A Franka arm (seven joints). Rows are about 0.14 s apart.
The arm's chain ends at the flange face. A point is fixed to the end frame.
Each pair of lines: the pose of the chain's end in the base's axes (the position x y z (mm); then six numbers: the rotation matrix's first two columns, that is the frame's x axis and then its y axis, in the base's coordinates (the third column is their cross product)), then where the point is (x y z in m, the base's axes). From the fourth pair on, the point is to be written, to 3 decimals.
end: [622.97 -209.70 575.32 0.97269 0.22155 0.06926 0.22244 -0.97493 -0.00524]
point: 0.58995 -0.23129 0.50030
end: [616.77 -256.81 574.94 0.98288 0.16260 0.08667 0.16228 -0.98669 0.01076]
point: 0.58398 -0.27732 0.49952
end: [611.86 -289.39 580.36 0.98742 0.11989 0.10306 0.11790 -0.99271 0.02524]
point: 0.57956 -0.30936 0.50458
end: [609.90 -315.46 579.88 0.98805 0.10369 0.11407 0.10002 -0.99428 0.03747]
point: 0.578 -0.336 0.504
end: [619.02 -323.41 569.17 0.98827 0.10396 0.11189 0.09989 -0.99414 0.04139]
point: 0.587 -0.344 0.493
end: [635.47 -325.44 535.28 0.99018 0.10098 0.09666 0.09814 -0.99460 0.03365]
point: 0.602 -0.345 0.460
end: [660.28 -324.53 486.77 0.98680 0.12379 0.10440 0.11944 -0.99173 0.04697]
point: 0.628 -0.346 0.411
